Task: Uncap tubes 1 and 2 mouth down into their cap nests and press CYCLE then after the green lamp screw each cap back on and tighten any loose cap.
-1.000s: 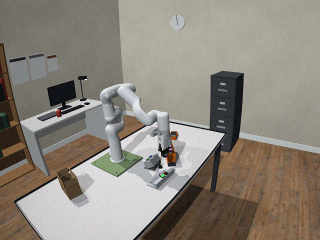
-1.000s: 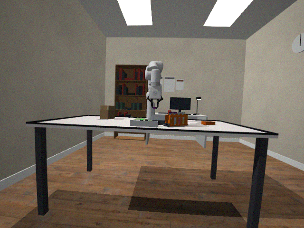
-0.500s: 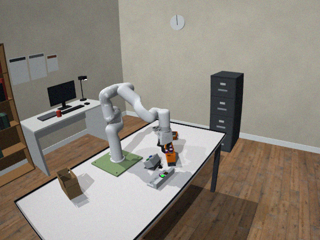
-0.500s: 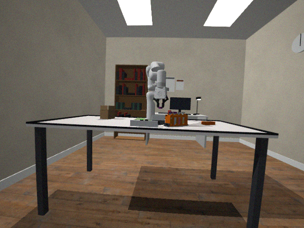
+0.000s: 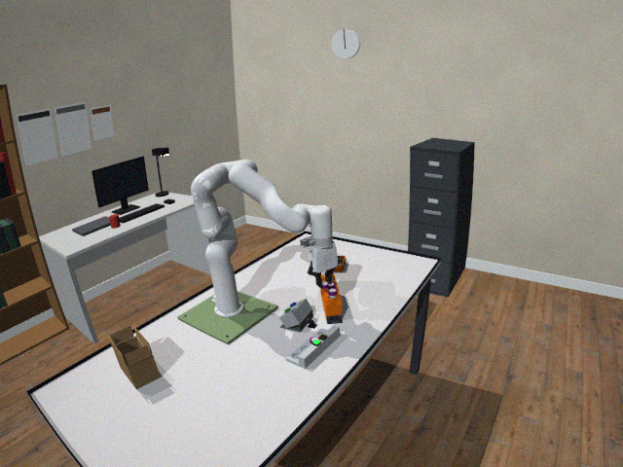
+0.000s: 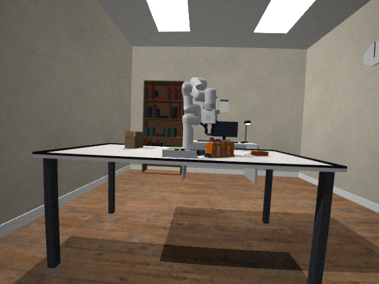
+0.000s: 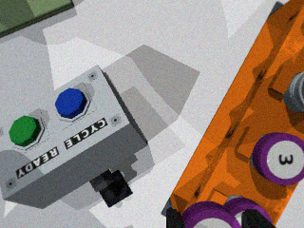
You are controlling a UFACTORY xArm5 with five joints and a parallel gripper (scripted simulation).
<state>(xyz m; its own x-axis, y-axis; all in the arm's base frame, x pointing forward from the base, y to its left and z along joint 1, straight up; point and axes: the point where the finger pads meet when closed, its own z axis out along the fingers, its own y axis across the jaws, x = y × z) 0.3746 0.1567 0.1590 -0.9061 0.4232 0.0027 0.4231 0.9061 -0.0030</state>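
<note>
My gripper is now 20 mm short of the cap 4, 20 mm to the right of it and 60 mm above it. Also, from my hand: grey key housing: 90 mm behind, 80 mm to the right, 120 mm below; purple cap marked 1: 20 mm below; blue cycle key: 110 mm behind, 60 mm to the right, 110 mm below.
</note>
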